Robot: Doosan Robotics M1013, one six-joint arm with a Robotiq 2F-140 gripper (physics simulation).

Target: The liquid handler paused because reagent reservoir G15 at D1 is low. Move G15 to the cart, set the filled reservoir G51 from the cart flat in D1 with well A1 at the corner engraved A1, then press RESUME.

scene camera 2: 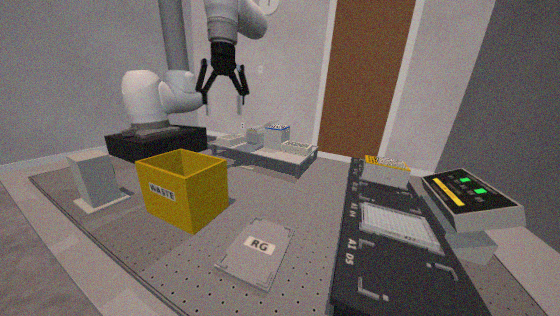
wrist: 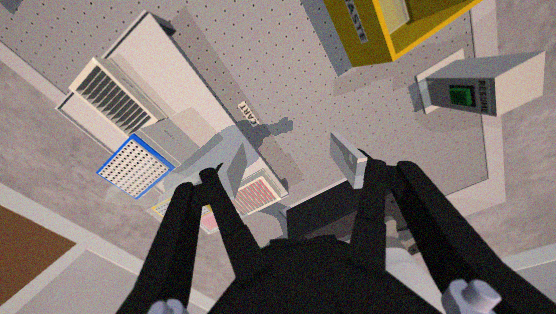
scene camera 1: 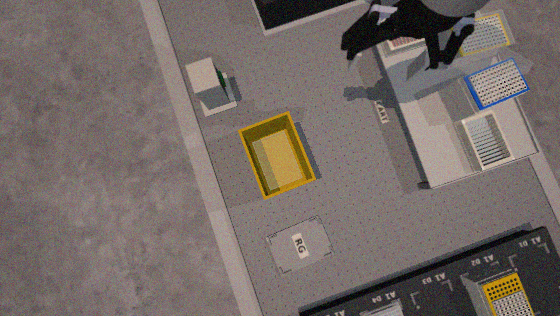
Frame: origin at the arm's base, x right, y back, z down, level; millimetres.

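Seen in the pictures: gripper, between the fingertips: (scene camera 2: 225,115) (wrist: 287,148) (scene camera 1: 379,70); arm's base, origin of its link: (scene camera 2: 153,132).
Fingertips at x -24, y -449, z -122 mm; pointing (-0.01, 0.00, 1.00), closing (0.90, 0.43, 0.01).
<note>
Pixels of each thing's top centre, then the offset from my fingertips to it. Level surfaces: height alone.
- cart, centre of its top: (wrist: 188,158) (scene camera 1: 452,84) (scene camera 2: 266,144) dx -237, dy -40, dz +149 mm
- reservoir with red troughs, centre of its top: (wrist: 251,198) (scene camera 1: 408,28) (scene camera 2: 231,136) dx -169, dy +121, dz +124 mm
- reservoir with pale troughs, centre of its top: (wrist: 115,104) (scene camera 1: 487,139) (scene camera 2: 297,144) dx -248, dy -194, dz +124 mm
- green RESUME button, centre of its top: (scene camera 1: 218,77) (wrist: 471,95) dx +309, dy +135, dz +120 mm
- yellow waste bin, centre of its top: (scene camera 1: 276,154) (scene camera 2: 182,160) dx +234, dy -87, dz +80 mm
- RESUME box, centre of its top: (scene camera 1: 202,75) (wrist: 519,86) (scene camera 2: 87,155) dx +339, dy +134, dz +85 mm
- RG plate, centre of its top: (scene camera 2: 259,242) (scene camera 1: 300,246) dx +242, dy -308, dz +201 mm
- tall blue-rimmed tip box, centre of its top: (wrist: 133,171) (scene camera 1: 498,82) (scene camera 2: 278,126) dx -266, dy -82, dz +58 mm
- yellow tip box, centre of its top: (scene camera 1: 512,308) (scene camera 2: 386,160) dx -138, dy -538, dz +91 mm
- dark deck, height of its surface: dz +156 mm
My gripper (scene camera 1: 387,64) (scene camera 2: 223,106) (wrist: 287,148) is open and empty, high above the inner side of the cart (scene camera 1: 420,135) (scene camera 2: 265,157) (wrist: 170,55). A reservoir with red troughs (scene camera 1: 407,41) (wrist: 257,195) sits at the cart end near the robot base, partly hidden by the gripper in scene camera 1. A reservoir with pale troughs (scene camera 1: 487,142) (scene camera 2: 297,146) (wrist: 115,100) sits at the cart's other end. Their labels are unreadable. D1's engraving shows at the right edge of scene camera 1; most of that slot is cut off. The green RESUME button (scene camera 1: 221,77) (wrist: 461,96) faces the cart side.
The yellow waste bin (scene camera 1: 252,164) (scene camera 2: 165,210) (wrist: 370,55) stands between the RESUME box (scene camera 1: 202,75) (scene camera 2: 95,180) (wrist: 520,80) and the RG plate (scene camera 1: 320,240) (scene camera 2: 240,260). A tall blue-rimmed tip box (scene camera 1: 497,83) (scene camera 2: 277,131) (wrist: 135,167) stands on the cart. A yellow tip box (scene camera 1: 505,295) (scene camera 2: 385,172) stands on the dark deck (scene camera 2: 400,270).
</note>
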